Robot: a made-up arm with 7 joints.
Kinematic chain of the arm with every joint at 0, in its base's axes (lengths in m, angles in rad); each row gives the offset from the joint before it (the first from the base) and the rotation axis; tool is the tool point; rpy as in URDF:
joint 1: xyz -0.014 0 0.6 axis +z
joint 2: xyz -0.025 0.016 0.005 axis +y
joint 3: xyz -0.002 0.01 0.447 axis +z
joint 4: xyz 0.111 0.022 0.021 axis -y
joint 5: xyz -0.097 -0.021 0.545 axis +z
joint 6: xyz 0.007 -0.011 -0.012 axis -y
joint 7: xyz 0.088 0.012 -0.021 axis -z
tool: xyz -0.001 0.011 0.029 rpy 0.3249 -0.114 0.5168
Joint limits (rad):
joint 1: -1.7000..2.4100
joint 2: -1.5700..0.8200
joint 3: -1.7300..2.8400
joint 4: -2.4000..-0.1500
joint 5: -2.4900..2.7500
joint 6: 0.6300..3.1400
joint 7: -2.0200..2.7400
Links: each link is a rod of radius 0.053 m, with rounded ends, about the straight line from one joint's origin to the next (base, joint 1, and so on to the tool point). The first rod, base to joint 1, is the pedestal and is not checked.
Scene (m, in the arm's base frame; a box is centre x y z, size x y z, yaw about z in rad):
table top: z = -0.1
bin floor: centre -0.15 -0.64 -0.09 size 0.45 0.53 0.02 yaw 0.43
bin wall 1: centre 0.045 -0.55 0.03 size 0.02 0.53 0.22 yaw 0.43
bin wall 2: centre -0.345 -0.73 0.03 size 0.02 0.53 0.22 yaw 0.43
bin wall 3: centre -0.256 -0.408 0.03 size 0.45 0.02 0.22 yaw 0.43
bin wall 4: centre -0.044 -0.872 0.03 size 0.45 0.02 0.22 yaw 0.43
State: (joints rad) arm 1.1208 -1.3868 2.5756 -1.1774 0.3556 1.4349 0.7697
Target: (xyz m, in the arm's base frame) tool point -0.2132 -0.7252 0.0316
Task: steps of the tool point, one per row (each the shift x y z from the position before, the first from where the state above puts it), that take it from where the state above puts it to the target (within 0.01 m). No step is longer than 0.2 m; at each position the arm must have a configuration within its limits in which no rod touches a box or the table.
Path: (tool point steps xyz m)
1: 0.1548 -0.0652 0.0273
2: 0.1810 -0.0265 0.0262
3: 0.1890 0.0229 0.0290
4: -0.0028 -0.0136 -0.1193
5: 0.0028 0.0136 -0.1267

